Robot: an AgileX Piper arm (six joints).
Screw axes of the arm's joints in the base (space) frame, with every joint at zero. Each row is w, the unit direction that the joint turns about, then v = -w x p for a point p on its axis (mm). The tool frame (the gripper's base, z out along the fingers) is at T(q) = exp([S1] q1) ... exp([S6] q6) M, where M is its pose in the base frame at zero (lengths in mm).
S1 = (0, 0, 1, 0, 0, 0)
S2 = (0, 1, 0, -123, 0, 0)
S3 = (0, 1, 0, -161.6, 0, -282.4)
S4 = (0.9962, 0, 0.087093, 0, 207.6, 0)
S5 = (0, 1, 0, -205.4, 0, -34.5)
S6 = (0.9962, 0, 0.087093, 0, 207.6, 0)
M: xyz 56.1 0 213.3 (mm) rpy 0 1.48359 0 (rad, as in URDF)
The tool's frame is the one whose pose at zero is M.
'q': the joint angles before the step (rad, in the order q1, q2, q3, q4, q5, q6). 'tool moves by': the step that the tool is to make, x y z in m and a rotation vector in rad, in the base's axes. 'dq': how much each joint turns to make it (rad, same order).
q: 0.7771, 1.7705, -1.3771, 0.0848, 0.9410, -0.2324
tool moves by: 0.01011, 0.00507, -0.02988, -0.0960, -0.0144, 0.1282
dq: 0.0000, 0.0810, -0.0007, -0.0468, -0.0173, -0.1185
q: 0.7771, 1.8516, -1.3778, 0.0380, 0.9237, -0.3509
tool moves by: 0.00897, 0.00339, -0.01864, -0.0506, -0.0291, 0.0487
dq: 0.0000, 0.0544, -0.0058, -0.0537, -0.0336, -0.0285
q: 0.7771, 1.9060, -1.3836, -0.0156, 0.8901, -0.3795
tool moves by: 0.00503, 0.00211, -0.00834, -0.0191, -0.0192, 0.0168
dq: 0.0000, 0.0270, -0.0065, -0.0293, -0.0208, -0.0037
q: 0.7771, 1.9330, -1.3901, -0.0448, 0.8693, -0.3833
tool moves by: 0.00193, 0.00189, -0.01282, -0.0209, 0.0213, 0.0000
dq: 0.0000, 0.0337, -0.0017, 0.0000, -0.0022, 0.0001
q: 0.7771, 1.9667, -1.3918, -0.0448, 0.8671, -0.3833
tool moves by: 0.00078, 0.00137, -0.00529, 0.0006, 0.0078, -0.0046
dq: 0.0000, 0.0137, 0.0000, 0.0060, -0.0085, 0.0021
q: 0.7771, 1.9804, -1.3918, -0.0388, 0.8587, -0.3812
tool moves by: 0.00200, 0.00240, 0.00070, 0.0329, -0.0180, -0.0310
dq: 0.0000, 0.0000, 0.0000, 0.0036, -0.0351, 0.0312
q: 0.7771, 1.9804, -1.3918, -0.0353, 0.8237, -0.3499
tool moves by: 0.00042, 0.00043, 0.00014, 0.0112, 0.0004, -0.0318
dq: 0.0000, 0.0000, 0.0000, 0.0000, -0.0067, 0.0330
